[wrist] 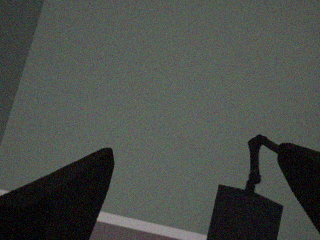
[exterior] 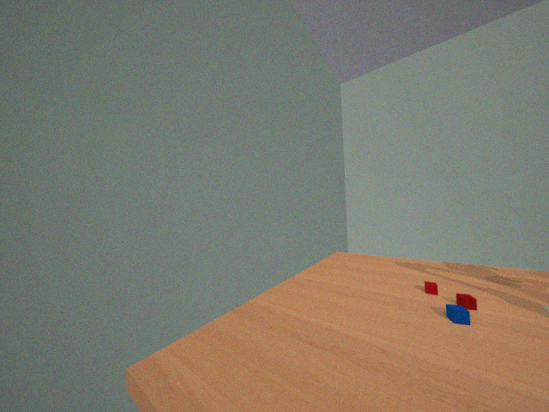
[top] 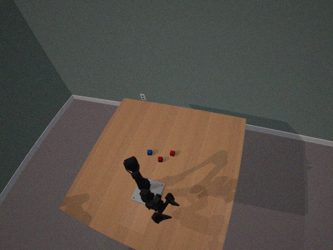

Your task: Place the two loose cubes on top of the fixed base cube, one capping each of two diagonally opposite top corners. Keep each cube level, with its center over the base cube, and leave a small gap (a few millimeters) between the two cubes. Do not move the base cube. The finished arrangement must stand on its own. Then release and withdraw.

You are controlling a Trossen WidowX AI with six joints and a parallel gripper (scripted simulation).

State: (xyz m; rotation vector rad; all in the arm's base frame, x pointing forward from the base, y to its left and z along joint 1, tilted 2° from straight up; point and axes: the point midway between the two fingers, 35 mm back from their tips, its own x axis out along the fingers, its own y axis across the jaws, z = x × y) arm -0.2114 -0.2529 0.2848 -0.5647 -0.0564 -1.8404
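My gripper tip is now 51 cm short of the red cube, 12 cm to the right of it and 30 cm above it. Also, from my gripper tip: blue base cube 51 cm ahead, 31 cm to the left, 30 cm below.
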